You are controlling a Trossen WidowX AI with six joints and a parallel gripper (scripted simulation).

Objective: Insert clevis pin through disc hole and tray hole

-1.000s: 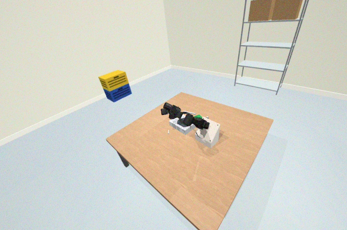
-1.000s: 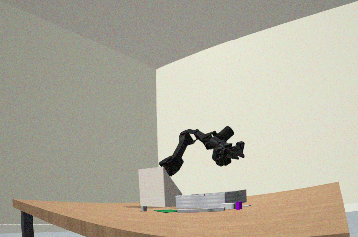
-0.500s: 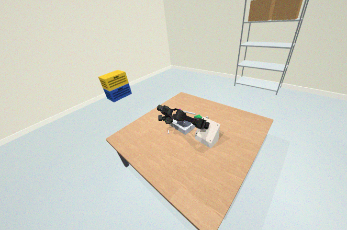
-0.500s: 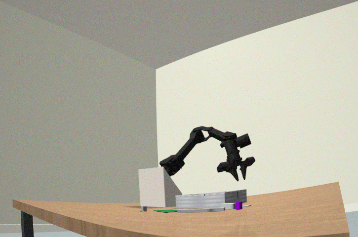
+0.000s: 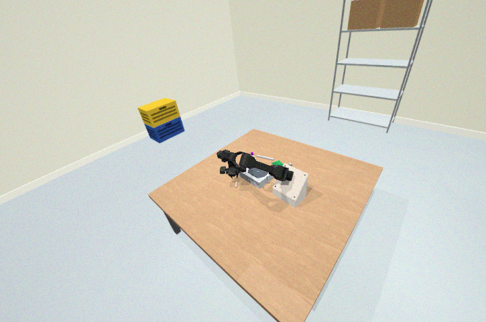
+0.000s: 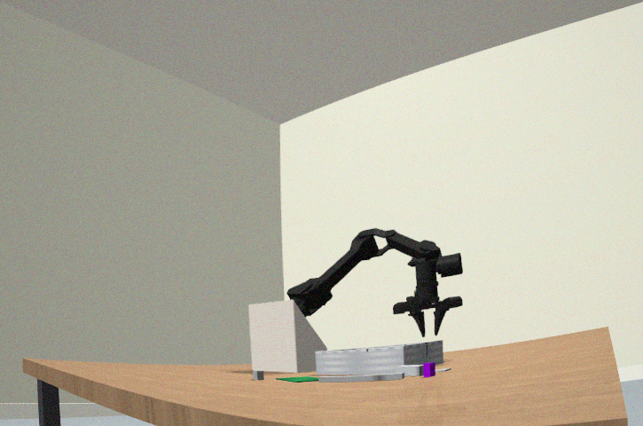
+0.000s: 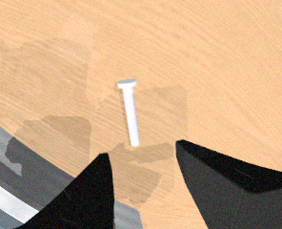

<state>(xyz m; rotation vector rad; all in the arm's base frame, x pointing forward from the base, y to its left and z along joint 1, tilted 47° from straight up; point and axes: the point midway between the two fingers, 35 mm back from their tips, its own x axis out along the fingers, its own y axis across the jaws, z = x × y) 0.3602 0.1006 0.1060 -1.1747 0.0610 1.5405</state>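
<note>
Now: gripper tip 70 mm above the steel clevis pin. From my gripper tip the other things lie so: steel tray (60 mm behind, 180 mm to the right, 30 mm below); then flat grey piece (140 mm ahead, 310 mm to the right, 70 mm below); then aluminium disc (90 mm behind, 170 mm to the right, 20 mm below).
</note>
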